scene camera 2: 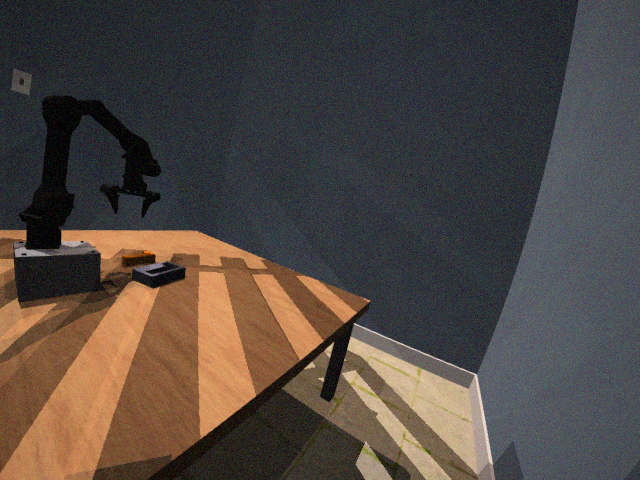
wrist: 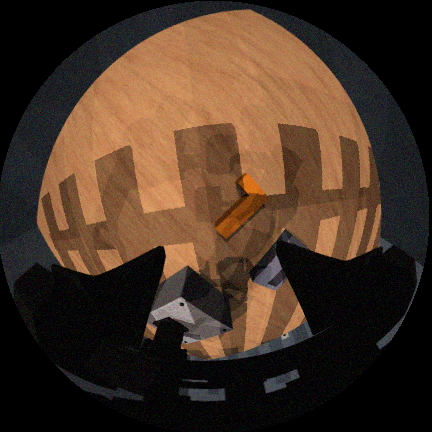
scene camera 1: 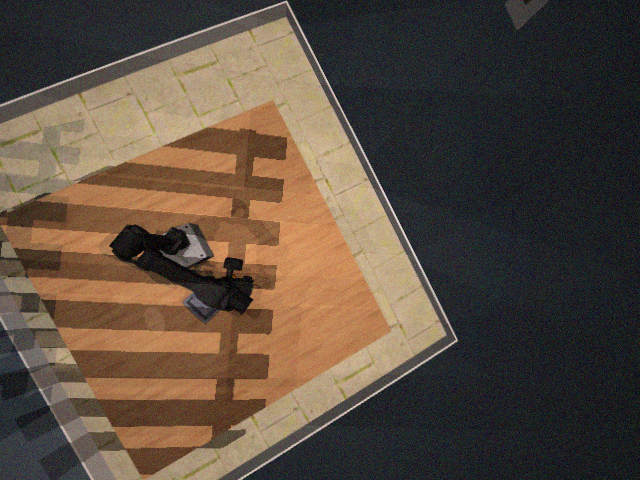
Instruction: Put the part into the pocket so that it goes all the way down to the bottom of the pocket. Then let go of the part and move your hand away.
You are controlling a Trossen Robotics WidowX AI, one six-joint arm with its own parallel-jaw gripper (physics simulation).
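Where they show: gripper, fingertip midpoint: (scene camera 2: 129,215) (wrist: 221,249) (scene camera 1: 234,280); arm's base, origin of the base link: (scene camera 2: 42,246) (wrist: 170,325) (scene camera 1: 179,240).
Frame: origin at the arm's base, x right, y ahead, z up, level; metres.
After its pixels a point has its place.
Observation:
The orange L-shaped part (scene camera 2: 138,259) {x -0.090, y 0.269, z -0.086 m} (wrist: 241,217) {x -0.100, y 0.271, z -0.075 m} lies flat on the table; in scene camera 1 it does not show, with the arm over that area. The dark grey block with the pocket (scene camera 1: 207,317) {x 0.074, y 0.350, z -0.099 m} (scene camera 2: 156,279) {x 0.125, y 0.255, z -0.083 m} (wrist: 268,273) {x 0.053, y 0.251, z -0.069 m} sits close to the part. In scene camera 2 its pocket opening faces up and the block is nearer the camera than the part. In the wrist view the right finger partly covers the block. My gripper (scene camera 2: 129,213) {x -0.147, y 0.245, z 0.069 m} (wrist: 221,249) {x -0.147, y 0.245, z 0.069 m} is open and empty, pointing down, high above the table and the part.
The arm's grey base box (scene camera 1: 199,248) {x -0.056, y 0.062, z -0.004 m} (scene camera 2: 56,276) {x 0.100, y 0.020, z -0.051 m} (wrist: 195,295) {x -0.032, y 0.108, z -0.032 m} stands beside the block and part. The wooden table (scene camera 1: 320,289) {x -0.448, y 0.467, z -0.105 m} (scene camera 2: 222,310) {x 0.357, y 0.345, z -0.105 m} (wrist: 150,85) {x -0.445, y 0.299, z -0.105 m} carries striped shadows. Its edge and a dark leg (scene camera 2: 337,366) show in scene camera 2.

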